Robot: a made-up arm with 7 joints.
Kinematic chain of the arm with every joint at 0, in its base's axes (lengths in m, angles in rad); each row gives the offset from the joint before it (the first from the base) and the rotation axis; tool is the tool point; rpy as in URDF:
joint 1: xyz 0 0 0.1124 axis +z
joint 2: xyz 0 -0.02 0.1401 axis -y
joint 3: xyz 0 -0.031 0.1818 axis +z
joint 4: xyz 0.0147 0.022 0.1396 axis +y
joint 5: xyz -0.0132 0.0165 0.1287 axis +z
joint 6: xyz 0 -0.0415 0.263 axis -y
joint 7: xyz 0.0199 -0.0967 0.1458 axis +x
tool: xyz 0 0 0 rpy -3.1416 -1.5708 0
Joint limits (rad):
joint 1: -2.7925..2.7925
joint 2: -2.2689..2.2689
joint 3: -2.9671..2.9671
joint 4: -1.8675..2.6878
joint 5: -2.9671..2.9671
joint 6: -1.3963..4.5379
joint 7: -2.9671..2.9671
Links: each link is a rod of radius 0.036 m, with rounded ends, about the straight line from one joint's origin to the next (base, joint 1, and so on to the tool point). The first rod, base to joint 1, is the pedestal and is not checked.
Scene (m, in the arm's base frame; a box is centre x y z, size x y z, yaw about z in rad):
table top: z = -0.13
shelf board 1: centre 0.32 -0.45 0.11 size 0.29 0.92 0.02 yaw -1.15
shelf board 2: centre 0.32 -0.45 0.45 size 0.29 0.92 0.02 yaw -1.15
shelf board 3: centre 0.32 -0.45 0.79 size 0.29 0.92 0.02 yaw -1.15
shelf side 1: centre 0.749 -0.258 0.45 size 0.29 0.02 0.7 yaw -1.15
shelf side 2: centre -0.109 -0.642 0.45 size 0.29 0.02 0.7 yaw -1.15
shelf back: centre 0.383 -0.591 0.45 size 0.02 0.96 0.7 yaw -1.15
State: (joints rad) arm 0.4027 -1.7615 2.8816 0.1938 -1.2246 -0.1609 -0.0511
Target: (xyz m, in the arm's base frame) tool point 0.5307 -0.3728 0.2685
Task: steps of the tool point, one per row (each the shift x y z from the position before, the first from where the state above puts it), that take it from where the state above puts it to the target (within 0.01 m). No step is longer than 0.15 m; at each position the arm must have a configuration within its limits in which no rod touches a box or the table.
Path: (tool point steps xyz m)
1: 0.0351 -0.0297 0.0765
2: 0.0058 -0.0492 0.0781
3: -0.0242 -0.0635 0.0680
4: -0.0509 -0.0697 0.0491
5: -0.0710 -0.0662 0.0253
6: -0.0662 -0.0797 0.0037
7: -0.0710 -0.0496 -0.0168
8: -0.0663 -0.0267 -0.0349
9: -0.0580 -0.0107 -0.0475
10: 0.0378 -0.0891 0.0372
11: 0.0348 -0.0877 0.0035
12: 0.0415 -0.0781 -0.0407

